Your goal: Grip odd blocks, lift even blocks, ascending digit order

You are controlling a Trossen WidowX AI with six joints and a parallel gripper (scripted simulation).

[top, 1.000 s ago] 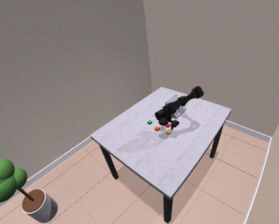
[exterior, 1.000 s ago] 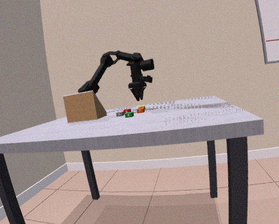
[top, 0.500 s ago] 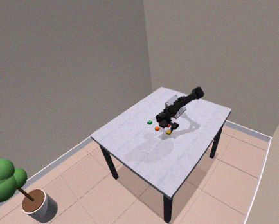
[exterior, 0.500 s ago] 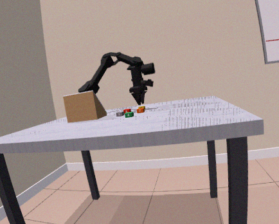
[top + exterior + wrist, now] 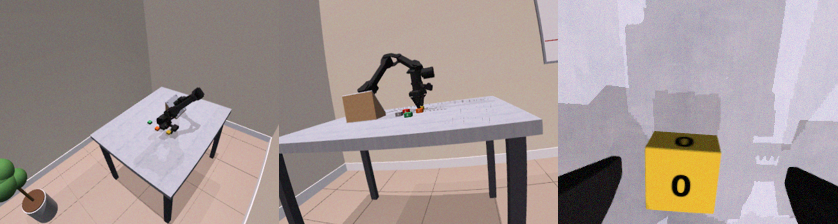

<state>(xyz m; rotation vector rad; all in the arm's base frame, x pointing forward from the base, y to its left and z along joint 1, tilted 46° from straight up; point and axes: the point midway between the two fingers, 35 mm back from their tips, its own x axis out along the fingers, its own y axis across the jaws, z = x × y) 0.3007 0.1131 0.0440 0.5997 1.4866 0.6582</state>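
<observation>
The yellow block lies 1 cm to the left of my gripper tip. From my gripper tip the other things lie so: orange block: 10 cm to the right, 2 cm ahead; grey block: 14 cm to the right, 8 cm behind; red block: 7 cm behind, 5 cm to the right.
</observation>
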